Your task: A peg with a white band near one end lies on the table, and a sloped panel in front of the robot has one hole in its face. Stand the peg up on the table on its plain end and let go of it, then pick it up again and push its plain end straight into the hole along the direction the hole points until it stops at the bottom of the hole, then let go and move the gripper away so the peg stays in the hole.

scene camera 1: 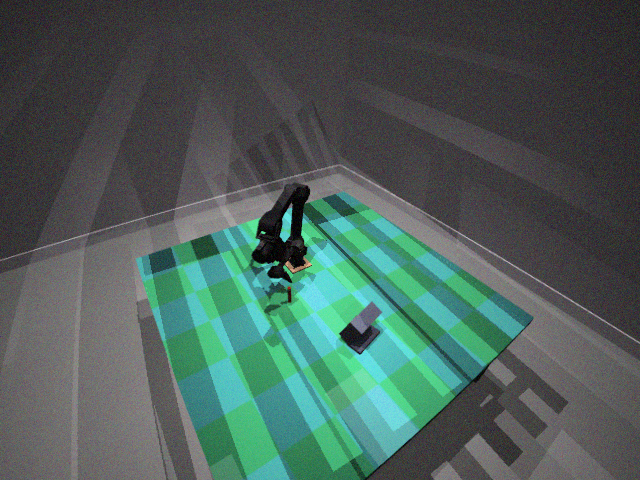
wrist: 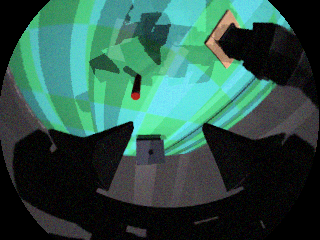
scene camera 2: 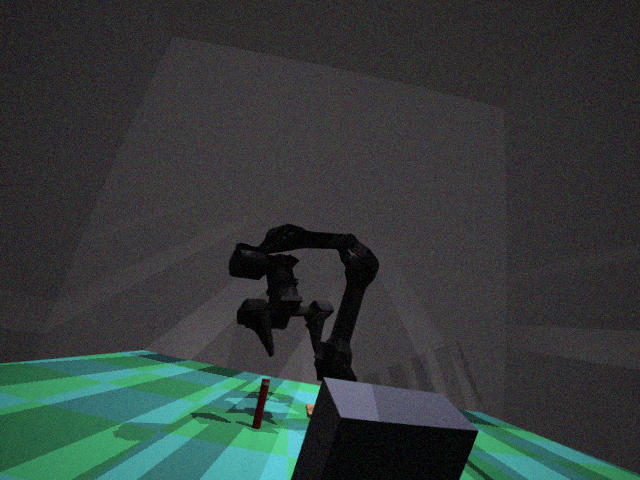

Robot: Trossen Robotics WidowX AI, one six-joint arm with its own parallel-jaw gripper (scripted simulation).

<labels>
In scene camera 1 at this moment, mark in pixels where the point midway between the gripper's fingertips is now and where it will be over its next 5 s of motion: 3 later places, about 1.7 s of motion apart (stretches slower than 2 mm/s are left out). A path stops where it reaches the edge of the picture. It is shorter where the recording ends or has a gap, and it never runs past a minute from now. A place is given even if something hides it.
My gripper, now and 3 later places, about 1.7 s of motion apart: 297, 273; 289, 288; 289, 288; 297, 292
</labels>
